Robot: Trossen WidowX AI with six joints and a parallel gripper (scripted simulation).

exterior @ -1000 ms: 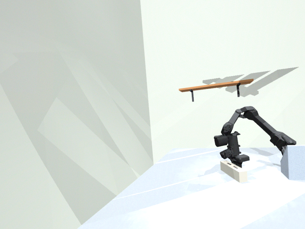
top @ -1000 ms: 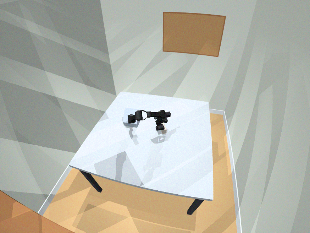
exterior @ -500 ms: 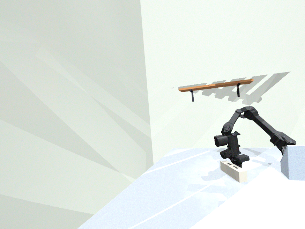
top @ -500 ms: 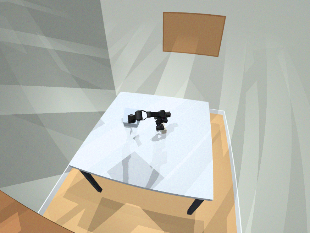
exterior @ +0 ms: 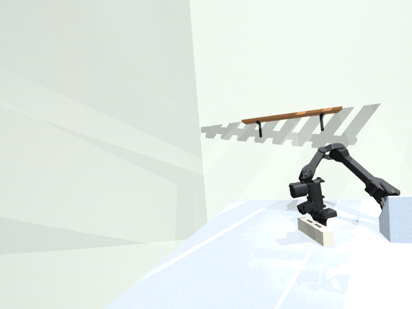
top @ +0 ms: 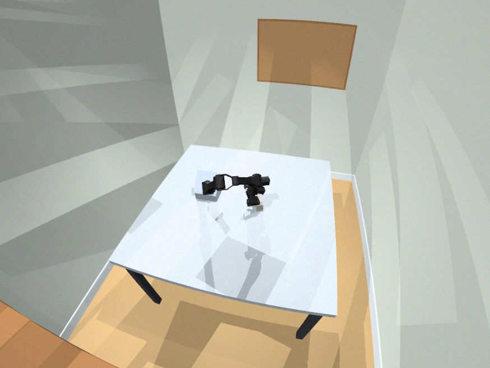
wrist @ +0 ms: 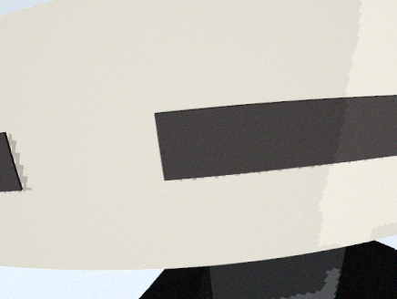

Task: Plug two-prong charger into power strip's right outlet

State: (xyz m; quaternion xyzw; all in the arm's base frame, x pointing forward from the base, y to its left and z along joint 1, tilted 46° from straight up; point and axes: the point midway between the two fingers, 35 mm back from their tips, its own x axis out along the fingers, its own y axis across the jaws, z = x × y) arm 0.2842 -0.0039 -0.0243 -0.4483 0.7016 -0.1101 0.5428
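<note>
Now: the two-prong charger 1 cm ahead of my gripper tip, 1 cm to the left of it and 1 cm above it.
</note>
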